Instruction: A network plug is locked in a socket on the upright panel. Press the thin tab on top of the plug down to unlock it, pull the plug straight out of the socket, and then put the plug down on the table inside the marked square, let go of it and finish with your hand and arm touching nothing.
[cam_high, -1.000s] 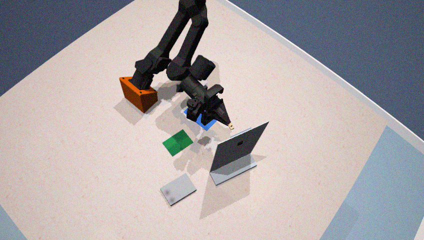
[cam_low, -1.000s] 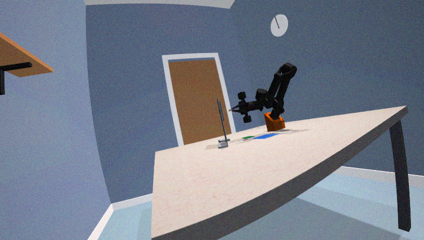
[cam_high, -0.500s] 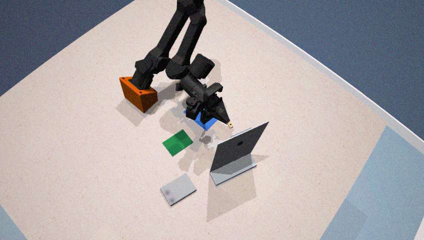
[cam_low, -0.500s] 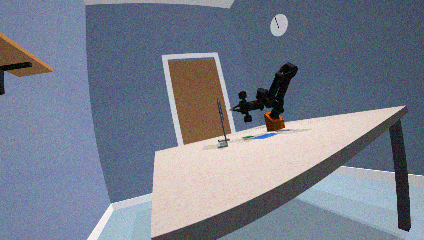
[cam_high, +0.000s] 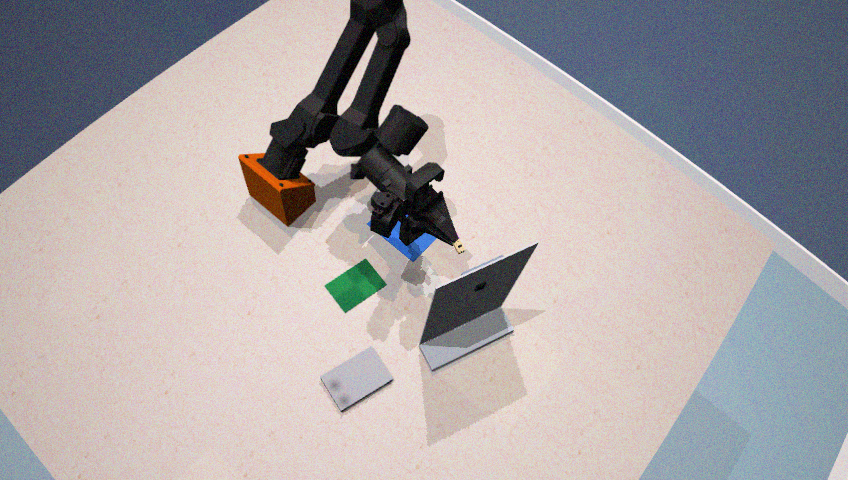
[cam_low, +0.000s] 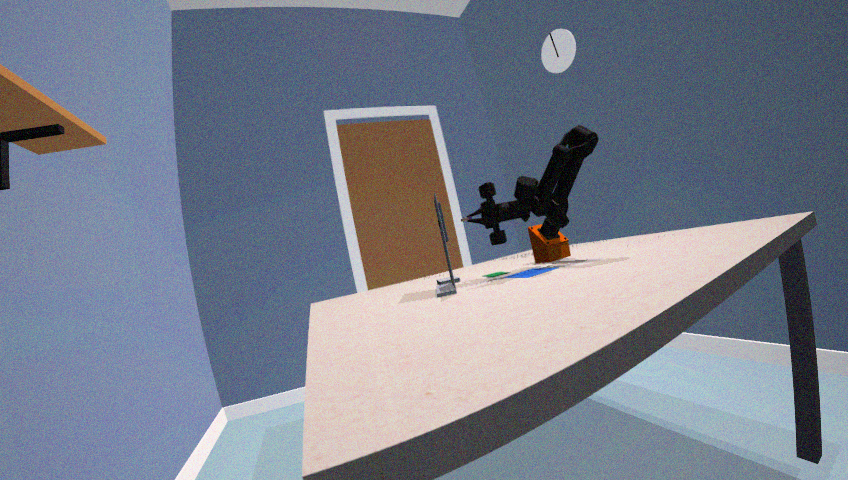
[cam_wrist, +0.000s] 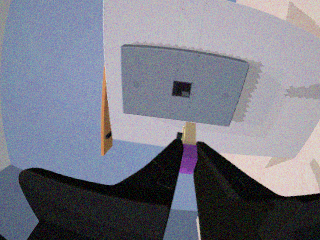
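The blue marked square lies 190 mm below my gripper tip, 130 mm behind it and 70 mm to the left of it. Also, from my gripper tip: purple network plug: right at my gripper tip; green square: 190 mm below, 120 mm behind, 100 mm to the right; upright grey panel: 80 mm ahead, 70 mm below, 40 mm to the right.
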